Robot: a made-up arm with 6 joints. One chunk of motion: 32 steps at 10 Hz.
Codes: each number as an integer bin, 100 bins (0 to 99) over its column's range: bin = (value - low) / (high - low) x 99, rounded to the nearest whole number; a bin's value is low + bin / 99 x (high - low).
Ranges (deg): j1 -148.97..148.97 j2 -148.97..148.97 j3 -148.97..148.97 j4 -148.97..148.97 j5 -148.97..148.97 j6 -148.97..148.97
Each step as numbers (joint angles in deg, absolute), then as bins.
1 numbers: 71.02 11.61 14.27 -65.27 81.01 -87.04
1 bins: 73 53 54 28 76 21
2 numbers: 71.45 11.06 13.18 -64.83 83.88 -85.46
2 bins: 73 53 54 28 77 21
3 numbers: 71.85 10.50 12.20 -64.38 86.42 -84.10
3 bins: 73 53 54 28 78 22
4 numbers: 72.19 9.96 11.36 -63.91 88.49 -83.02
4 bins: 73 53 53 28 79 22
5 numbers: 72.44 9.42 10.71 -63.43 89.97 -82.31
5 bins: 74 53 53 28 79 22
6 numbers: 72.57 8.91 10.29 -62.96 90.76 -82.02
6 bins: 74 52 53 29 80 22
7 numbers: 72.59 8.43 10.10 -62.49 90.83 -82.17
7 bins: 74 52 53 29 80 22
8 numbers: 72.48 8.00 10.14 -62.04 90.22 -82.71
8 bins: 74 52 53 29 79 22
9 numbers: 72.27 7.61 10.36 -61.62 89.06 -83.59
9 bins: 74 52 53 29 79 22
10 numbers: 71.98 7.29 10.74 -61.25 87.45 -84.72
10 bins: 73 52 53 29 79 21
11 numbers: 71.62 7.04 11.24 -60.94 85.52 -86.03
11 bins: 73 52 53 29 78 21
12 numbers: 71.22 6.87 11.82 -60.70 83.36 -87.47
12 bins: 73 52 53 29 77 20
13 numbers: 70.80 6.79 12.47 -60.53 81.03 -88.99
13 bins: 73 52 54 29 76 20
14 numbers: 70.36 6.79 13.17 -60.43 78.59 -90.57
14 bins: 73 52 54 29 76 19
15 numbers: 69.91 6.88 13.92 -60.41 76.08 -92.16
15 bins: 73 52 54 29 75 19
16 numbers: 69.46 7.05 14.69 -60.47 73.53 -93.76
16 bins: 73 52 54 29 74 18
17 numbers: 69.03 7.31 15.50 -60.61 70.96 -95.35
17 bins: 72 52 55 29 73 18
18 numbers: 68.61 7.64 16.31 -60.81 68.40 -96.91
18 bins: 72 52 55 29 72 17
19 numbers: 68.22 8.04 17.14 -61.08 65.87 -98.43
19 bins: 72 52 55 29 71 17
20 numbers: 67.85 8.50 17.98 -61.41 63.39 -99.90
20 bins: 72 52 55 29 71 16
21 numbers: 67.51 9.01 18.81 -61.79 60.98 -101.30
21 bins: 72 52 56 29 70 16
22 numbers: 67.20 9.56 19.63 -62.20 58.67 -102.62
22 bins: 72 53 56 29 69 15
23 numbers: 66.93 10.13 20.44 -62.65 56.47 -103.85
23 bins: 72 53 56 29 68 15
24 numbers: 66.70 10.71 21.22 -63.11 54.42 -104.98
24 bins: 72 53 57 29 68 15
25 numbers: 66.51 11.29 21.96 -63.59 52.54 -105.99
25 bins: 72 53 57 28 67 14
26 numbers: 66.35 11.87 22.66 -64.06 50.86 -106.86
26 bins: 72 53 57 28 66 14
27 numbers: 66.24 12.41 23.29 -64.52 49.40 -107.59
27 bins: 72 54 57 28 66 14
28 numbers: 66.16 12.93 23.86 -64.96 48.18 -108.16
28 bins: 71 54 57 28 66 14
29 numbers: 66.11 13.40 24.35 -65.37 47.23 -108.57
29 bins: 71 54 58 28 65 13
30 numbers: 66.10 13.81 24.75 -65.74 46.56 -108.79
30 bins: 71 54 58 28 65 13
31 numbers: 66.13 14.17 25.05 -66.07 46.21 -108.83
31 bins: 71 54 58 28 65 13
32 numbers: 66.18 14.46 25.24 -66.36 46.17 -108.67
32 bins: 71 54 58 27 65 13
